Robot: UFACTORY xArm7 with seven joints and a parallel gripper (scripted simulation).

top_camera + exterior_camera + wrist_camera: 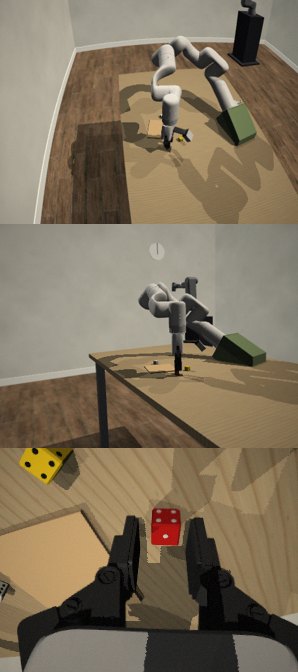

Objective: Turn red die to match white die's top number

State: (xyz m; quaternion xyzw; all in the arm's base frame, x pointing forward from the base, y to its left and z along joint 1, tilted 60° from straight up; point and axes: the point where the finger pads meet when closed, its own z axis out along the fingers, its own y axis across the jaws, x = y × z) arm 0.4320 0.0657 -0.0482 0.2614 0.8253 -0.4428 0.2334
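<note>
Right now my hand is 10 mm short of the red die and 30 mm above it. From my hand the other things lie so: tan mat: 140 mm to the right, 40 mm below; white die: 50 mm behind, 230 mm to the right, 30 mm below; yellow die: 80 mm behind, 20 mm to the right, 30 mm below.
</note>
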